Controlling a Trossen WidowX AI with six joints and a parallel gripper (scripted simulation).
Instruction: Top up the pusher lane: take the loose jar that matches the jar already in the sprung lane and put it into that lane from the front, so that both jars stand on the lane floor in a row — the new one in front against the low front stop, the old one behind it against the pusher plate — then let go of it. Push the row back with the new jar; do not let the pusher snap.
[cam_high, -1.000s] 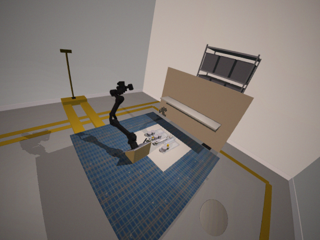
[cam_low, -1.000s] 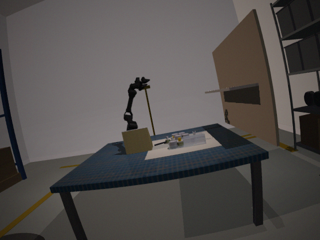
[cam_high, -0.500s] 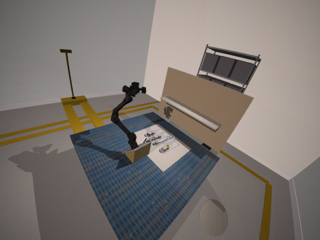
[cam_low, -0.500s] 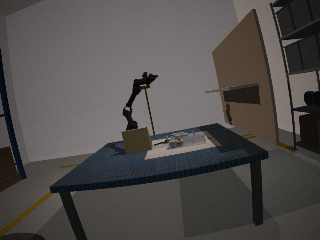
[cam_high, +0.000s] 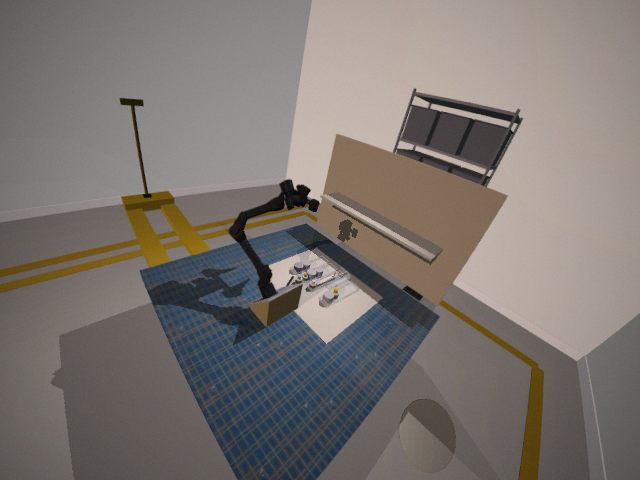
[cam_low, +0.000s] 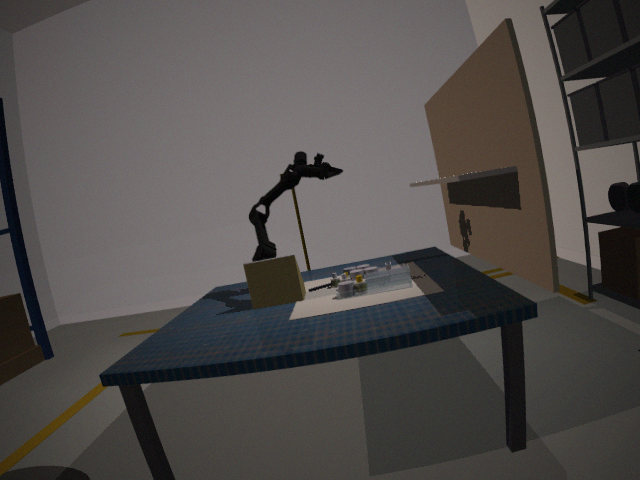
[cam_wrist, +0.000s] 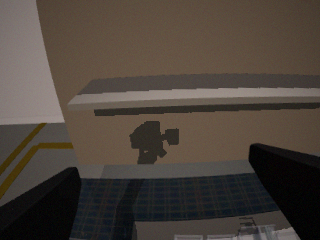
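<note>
My gripper tip is now 490 mm above the white mat, 210 mm to the left of it and 30 mm past it. Also, from my gripper tip: shelf: 410 mm ahead, 260 mm to the right, 120 mm below; clear lane unit: 470 mm below, 250 mm to the right, 40 mm ahead; brown wall board: 520 mm ahead, 270 mm to the right, 90 mm below.
</note>
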